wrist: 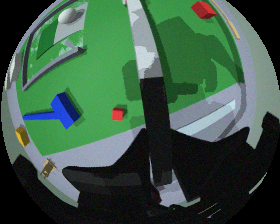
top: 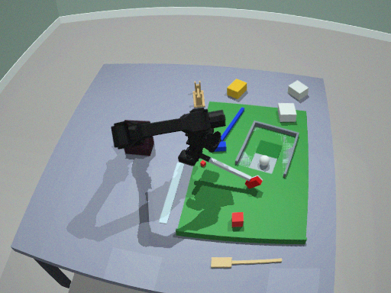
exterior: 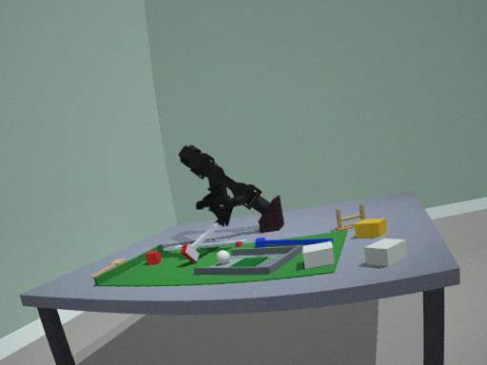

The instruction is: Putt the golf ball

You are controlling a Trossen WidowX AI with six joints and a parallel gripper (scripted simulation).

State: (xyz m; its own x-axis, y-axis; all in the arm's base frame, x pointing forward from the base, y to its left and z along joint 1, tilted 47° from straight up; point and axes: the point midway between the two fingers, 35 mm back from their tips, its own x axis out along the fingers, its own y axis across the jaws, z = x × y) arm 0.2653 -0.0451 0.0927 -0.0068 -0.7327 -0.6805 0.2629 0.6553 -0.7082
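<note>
Now: gripper tip 7 cm above the small red cube, 4 cm to the right of it and 1 cm short of it. The rest, counted from my gripper tip: blue putter: 24 cm to the left, 10 cm ahead, 6 cm below; pale strip: 11 cm to the right, 9 cm behind, 8 cm below; white golf ball: 26 cm ahead, 6 cm to the left, 5 cm below.
</note>
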